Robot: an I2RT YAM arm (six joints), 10 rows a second.
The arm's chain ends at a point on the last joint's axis. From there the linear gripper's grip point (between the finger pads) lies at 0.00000 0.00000 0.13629 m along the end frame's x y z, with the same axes.
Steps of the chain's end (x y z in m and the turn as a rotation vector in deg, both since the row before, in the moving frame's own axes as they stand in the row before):
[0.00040, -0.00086, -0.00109, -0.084, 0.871, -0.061]
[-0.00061, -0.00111, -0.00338, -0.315, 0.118, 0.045]
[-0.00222, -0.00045, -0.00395, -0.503, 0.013, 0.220]
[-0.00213, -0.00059, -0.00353, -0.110, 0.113, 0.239]
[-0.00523, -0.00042, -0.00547, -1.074, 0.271, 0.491]
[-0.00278, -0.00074, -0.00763, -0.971, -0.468, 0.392]
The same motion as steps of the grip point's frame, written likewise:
[0.00247, -0.00066, -0.00111, -0.084, 0.871, -0.061]
[-0.00033, -0.00036, -0.00338, -0.315, 0.118, 0.045]
[-0.00219, 0.00075, -0.00396, -0.503, 0.013, 0.220]
[-0.00186, -0.00033, -0.00353, -0.110, 0.113, 0.239]
[-0.00460, 0.00214, -0.00550, -1.074, 0.271, 0.491]
[-0.00390, 0.00157, -0.00765, -0.971, -0.468, 0.392]

